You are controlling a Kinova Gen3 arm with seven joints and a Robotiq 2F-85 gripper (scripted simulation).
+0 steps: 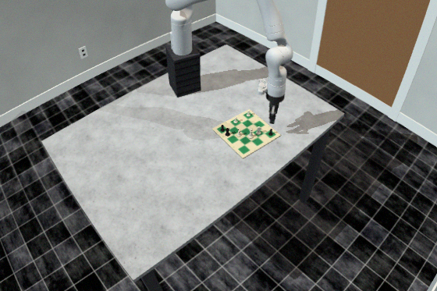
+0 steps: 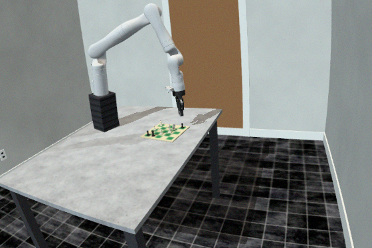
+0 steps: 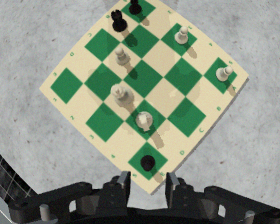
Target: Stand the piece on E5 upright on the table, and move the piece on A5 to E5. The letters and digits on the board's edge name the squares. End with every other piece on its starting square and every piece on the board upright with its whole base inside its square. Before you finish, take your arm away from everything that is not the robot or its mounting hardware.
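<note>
The cream chessboard lies 9 cm behind my hand, 6 cm to the right of it and 10 cm below it.
</note>
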